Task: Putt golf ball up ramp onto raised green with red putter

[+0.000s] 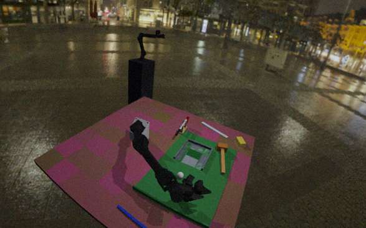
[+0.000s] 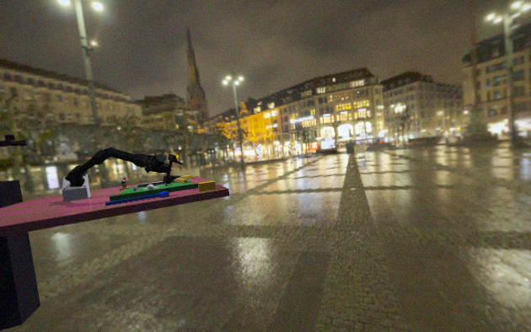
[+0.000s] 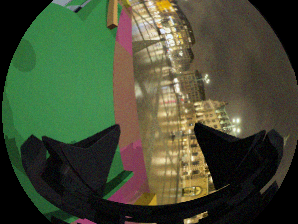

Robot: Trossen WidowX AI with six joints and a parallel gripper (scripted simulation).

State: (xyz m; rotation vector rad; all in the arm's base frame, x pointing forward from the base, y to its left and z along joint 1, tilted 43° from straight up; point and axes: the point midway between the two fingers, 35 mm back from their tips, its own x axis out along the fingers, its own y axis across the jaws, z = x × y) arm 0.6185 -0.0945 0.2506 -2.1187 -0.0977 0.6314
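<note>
My gripper tip is 47 cm past the red putter, 55 cm to the right of it and 6 cm above it. The rest, counted from my gripper tip: white golf ball (22 cm behind, 10 cm to the left, 10 cm below); green mat (18 cm behind, 23 cm to the left, 12 cm below); blue stick (22 cm behind, 29 cm to the right, 11 cm below).
</note>
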